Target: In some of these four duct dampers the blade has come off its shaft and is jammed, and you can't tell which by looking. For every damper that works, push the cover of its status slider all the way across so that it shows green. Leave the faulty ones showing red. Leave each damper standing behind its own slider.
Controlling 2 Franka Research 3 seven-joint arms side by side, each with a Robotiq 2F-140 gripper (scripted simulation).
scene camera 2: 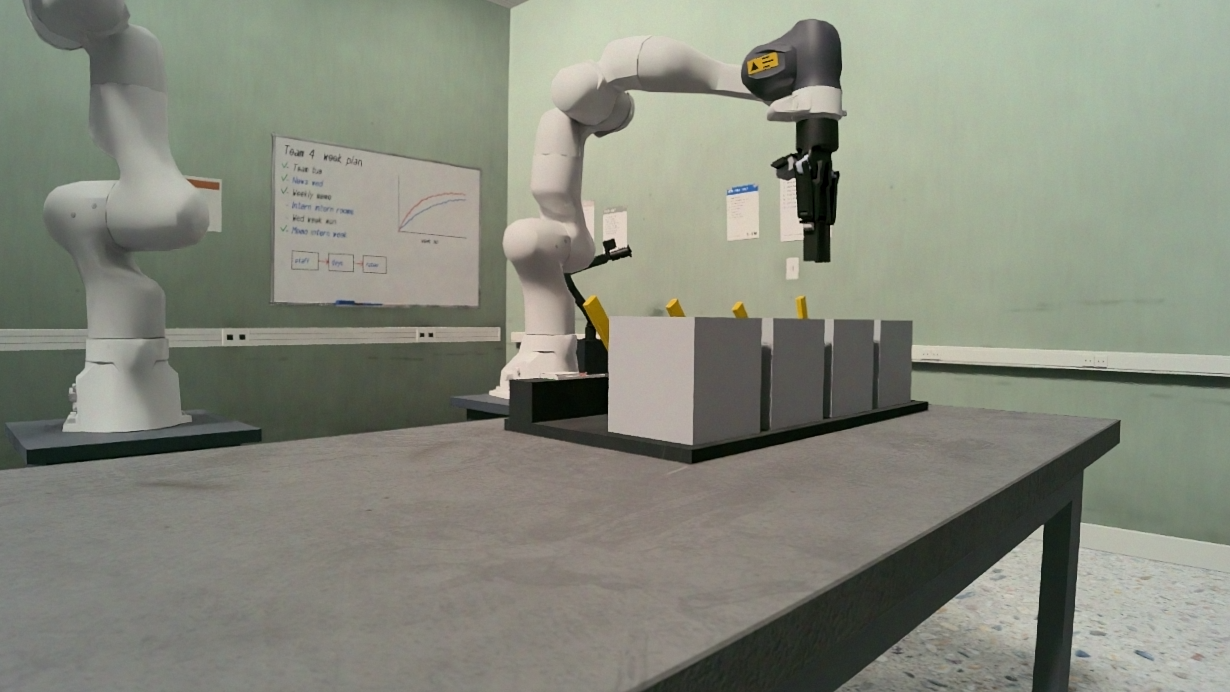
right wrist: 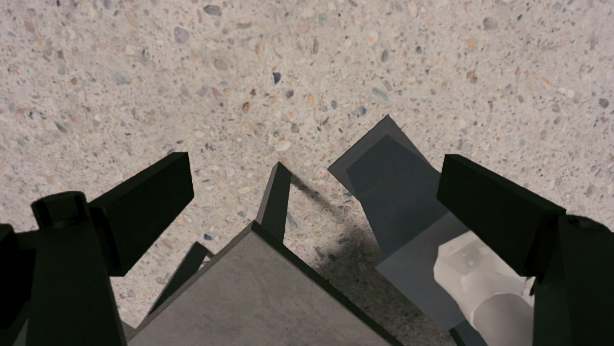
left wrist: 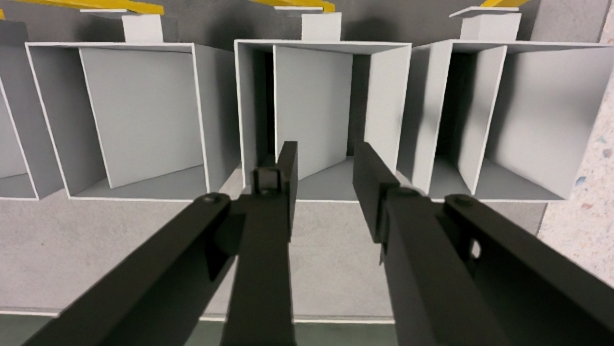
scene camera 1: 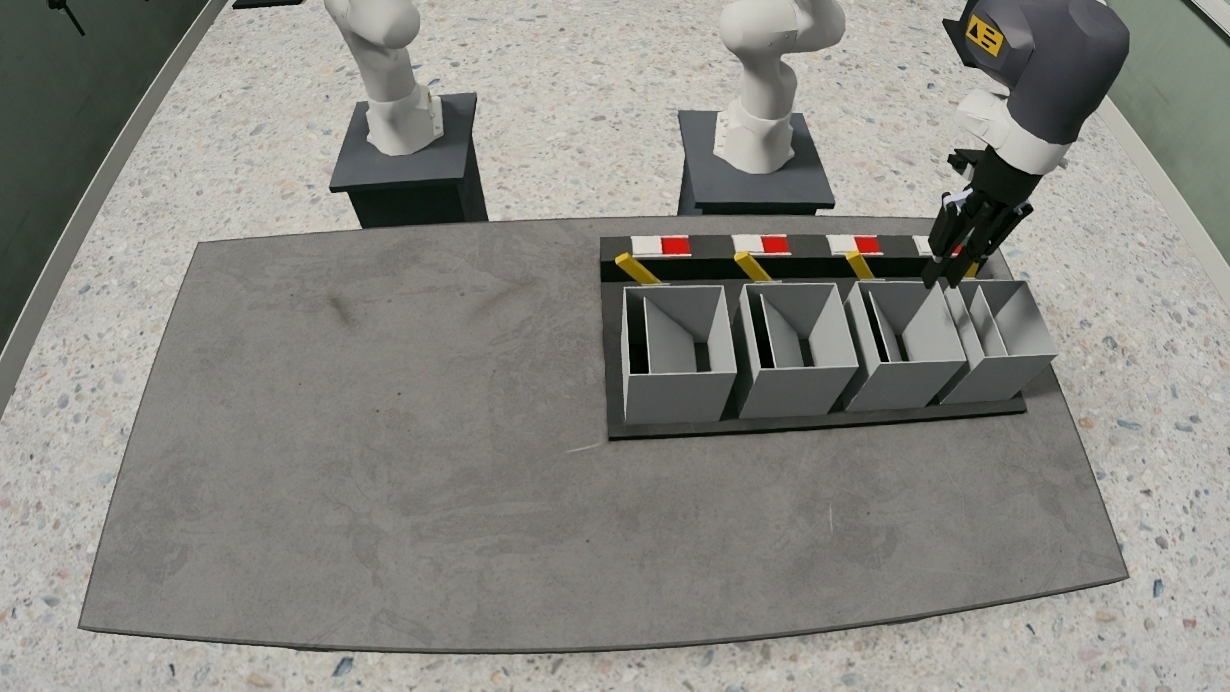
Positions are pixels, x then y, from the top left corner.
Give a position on a damper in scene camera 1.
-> At 814, 311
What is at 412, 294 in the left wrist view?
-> The left gripper.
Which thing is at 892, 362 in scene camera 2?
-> A damper.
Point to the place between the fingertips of the right gripper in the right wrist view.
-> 316, 175
